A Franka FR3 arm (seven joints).
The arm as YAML. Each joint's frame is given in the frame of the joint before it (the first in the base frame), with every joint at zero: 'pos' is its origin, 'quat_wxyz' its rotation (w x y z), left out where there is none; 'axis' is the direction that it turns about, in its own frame. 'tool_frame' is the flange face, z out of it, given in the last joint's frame.
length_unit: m
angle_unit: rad
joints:
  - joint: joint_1
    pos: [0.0, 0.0, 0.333]
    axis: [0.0, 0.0, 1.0]
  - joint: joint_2
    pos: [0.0, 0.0, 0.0]
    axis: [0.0, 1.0, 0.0]
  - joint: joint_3
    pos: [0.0, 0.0, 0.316]
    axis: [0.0, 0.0, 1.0]
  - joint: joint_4
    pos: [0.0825, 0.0, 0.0]
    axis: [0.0, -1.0, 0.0]
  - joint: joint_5
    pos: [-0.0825, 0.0, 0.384]
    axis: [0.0, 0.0, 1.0]
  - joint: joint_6
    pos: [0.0, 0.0, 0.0]
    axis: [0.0, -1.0, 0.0]
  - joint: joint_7
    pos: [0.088, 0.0, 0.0]
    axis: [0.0, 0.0, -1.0]
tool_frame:
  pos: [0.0, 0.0, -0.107]
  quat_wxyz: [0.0, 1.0, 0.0, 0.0]
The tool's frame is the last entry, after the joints.
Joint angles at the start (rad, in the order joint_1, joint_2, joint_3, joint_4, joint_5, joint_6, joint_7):
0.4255 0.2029 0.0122 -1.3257 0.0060 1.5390 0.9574
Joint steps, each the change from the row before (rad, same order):
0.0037 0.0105 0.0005 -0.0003 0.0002 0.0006 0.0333
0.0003 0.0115 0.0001 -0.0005 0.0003 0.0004 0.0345
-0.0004 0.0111 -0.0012 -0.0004 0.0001 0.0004 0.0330
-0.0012 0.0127 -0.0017 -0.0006 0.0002 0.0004 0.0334
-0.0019 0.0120 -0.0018 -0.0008 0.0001 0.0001 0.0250
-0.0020 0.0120 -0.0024 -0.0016 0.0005 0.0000 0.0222
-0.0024 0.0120 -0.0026 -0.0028 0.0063 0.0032 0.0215
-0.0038 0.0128 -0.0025 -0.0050 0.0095 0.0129 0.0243
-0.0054 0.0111 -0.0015 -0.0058 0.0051 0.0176 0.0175
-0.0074 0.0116 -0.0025 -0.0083 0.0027 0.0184 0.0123
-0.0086 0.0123 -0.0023 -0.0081 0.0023 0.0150 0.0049
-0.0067 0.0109 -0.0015 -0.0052 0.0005 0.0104 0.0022
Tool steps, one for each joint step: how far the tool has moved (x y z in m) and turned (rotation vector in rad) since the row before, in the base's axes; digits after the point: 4 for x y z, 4 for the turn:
0.0017 0.0036 -0.0065 -0.0039 0.0097 -0.0291
0.0028 0.0016 -0.0073 -0.0048 0.0109 -0.0341
0.0031 0.0004 -0.0071 -0.0054 0.0101 -0.0346
0.0037 -0.0001 -0.0082 -0.0066 0.0115 -0.0362
0.0037 -0.0007 -0.0079 -0.0066 0.0112 -0.0286
0.0037 -0.0011 -0.0083 -0.0069 0.0120 -0.0265
0.0037 -0.0008 -0.0087 -0.0011 0.0125 -0.0266
0.0049 -0.0009 -0.0095 0.0041 0.0077 -0.0312
0.0053 -0.0018 -0.0084 0.0031 0.0011 -0.0251
0.0060 -0.0038 -0.0099 0.0001 0.0021 -0.0228
0.0059 -0.0047 -0.0106 -0.0012 0.0055 -0.0164
0.0046 -0.0037 -0.0087 -0.0025 0.0052 -0.0107

